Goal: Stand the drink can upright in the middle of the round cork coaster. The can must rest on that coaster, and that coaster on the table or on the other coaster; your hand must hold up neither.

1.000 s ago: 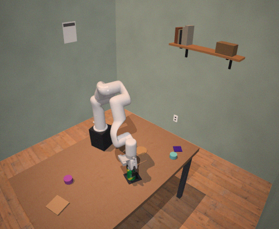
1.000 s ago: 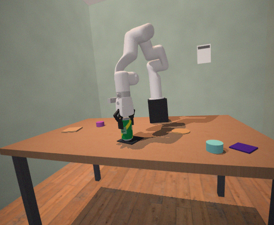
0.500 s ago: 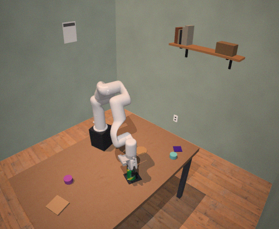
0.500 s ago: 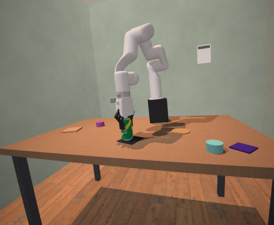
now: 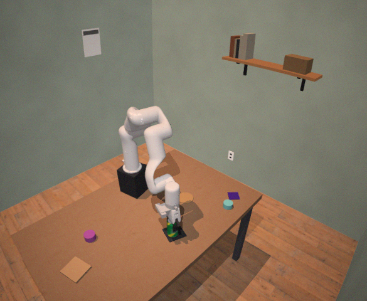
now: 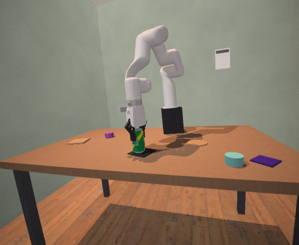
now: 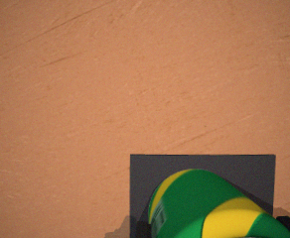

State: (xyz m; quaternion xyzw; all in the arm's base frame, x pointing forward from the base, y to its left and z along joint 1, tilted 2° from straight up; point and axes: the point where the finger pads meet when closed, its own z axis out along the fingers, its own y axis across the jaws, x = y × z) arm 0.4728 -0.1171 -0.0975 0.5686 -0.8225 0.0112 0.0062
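The dark square coaster is 80 mm below my hand and 20 mm to the left of it. The rest, counted from my hand: purple square coaster (530 mm to the left, 80 mm below, 80 mm ahead); then yellow drink can (20 mm below).
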